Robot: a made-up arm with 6 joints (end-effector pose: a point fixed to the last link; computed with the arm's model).
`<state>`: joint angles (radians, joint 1 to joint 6).
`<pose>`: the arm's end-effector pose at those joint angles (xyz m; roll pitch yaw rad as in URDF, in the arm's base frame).
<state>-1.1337 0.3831 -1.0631 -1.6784 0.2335 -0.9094</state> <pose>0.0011 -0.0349 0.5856 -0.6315 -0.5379 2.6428</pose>
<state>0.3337 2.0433 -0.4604 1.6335 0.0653 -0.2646</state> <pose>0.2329 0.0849 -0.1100 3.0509 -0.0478 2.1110</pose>
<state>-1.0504 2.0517 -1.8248 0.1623 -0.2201 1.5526</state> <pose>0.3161 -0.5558 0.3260 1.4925 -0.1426 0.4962</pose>
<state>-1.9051 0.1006 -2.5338 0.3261 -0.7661 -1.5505</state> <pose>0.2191 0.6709 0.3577 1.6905 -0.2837 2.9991</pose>
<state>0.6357 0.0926 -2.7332 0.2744 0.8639 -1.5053</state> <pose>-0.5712 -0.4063 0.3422 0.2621 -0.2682 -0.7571</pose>
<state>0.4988 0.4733 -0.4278 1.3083 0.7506 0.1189</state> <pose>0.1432 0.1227 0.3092 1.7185 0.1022 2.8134</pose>
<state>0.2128 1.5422 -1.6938 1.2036 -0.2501 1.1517</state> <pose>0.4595 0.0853 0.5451 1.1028 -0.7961 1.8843</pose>
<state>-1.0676 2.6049 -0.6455 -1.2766 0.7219 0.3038</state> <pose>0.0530 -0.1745 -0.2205 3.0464 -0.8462 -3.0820</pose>
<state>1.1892 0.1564 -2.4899 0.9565 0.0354 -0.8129</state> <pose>-0.2494 -0.6168 0.4547 -0.1826 -0.8143 1.3987</pose>
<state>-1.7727 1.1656 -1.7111 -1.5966 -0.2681 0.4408</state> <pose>-0.0376 -0.2619 0.6861 -0.9588 0.1852 -2.8883</pose>
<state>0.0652 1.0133 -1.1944 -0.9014 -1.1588 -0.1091</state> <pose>0.2580 0.0597 0.5509 -0.8542 -0.0857 -0.3258</pose>
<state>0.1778 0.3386 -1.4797 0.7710 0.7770 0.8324</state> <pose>-0.1374 0.0049 0.6473 0.9941 0.3974 2.1027</pose>
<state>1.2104 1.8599 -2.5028 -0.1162 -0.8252 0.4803</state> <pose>0.1376 0.3795 0.7233 -0.0712 0.0507 1.6107</pose>
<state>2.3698 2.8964 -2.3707 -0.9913 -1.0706 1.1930</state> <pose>-0.5494 0.4737 -0.0021 0.8937 1.1925 -2.1290</pose>
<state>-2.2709 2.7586 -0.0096 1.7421 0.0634 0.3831</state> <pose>0.0589 0.0640 -0.0788 -2.1218 0.4551 -1.0347</pose>
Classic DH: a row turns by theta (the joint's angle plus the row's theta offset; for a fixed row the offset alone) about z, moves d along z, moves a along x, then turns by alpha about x. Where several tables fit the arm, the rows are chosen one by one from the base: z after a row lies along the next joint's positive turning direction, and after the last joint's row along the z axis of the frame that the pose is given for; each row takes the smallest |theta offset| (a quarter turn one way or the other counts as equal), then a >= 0, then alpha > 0; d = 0 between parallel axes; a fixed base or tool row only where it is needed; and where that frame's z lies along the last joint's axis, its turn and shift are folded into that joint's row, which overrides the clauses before.
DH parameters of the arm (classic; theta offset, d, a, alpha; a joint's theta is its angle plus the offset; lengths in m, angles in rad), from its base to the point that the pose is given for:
joint 1: 0 0.0877 0 -1.5708
joint 2: 0.1359 0 -0.3123 0
joint 3: 1.3477 0 -0.0349 1.5708
joint 4: 0 0.3985 0 -1.5708
joint 5: 0 0 0.0001 1.5708
joint 6: 0 0.0595 0 0

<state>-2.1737 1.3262 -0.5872 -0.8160 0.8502 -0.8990</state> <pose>-0.2064 -0.2423 0.1360 -2.8032 -0.5390 2.3075</pose>
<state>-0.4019 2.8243 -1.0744 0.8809 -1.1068 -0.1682</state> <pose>0.2937 -0.1694 -0.2857 -2.7348 0.9979 2.2939</pose>
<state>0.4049 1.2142 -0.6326 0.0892 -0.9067 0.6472</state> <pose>0.3265 0.1354 0.2576 0.9955 0.7504 1.4828</pose>
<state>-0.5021 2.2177 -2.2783 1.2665 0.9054 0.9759</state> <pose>0.5892 -0.2725 0.3938 1.7520 -0.6612 1.8173</pose>
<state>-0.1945 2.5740 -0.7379 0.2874 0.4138 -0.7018</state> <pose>0.2123 -0.0349 -0.2295 2.7773 -0.4706 -2.8443</pose>
